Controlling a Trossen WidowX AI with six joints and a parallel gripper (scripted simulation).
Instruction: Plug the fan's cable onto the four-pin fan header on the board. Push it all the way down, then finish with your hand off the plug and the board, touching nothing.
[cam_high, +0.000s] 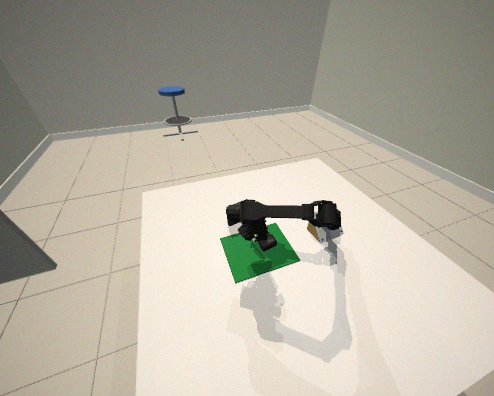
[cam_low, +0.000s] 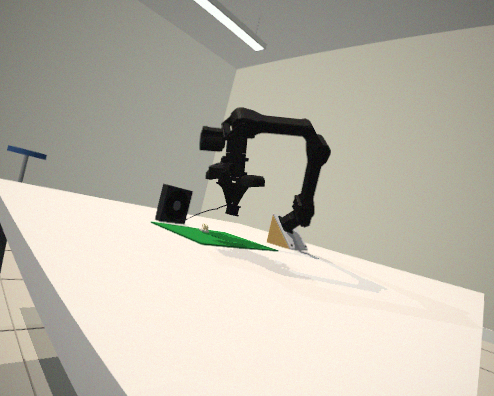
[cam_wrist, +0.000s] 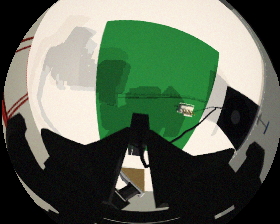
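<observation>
Right now my gripper tip is 11 cm above the green board and 3 cm to the left of it. Round my gripper tip: black plug: 1 cm behind; four-pin header: 10 cm to the right, 10 cm below; black fan: 22 cm to the right, 4 cm below, 4 cm ahead.
</observation>
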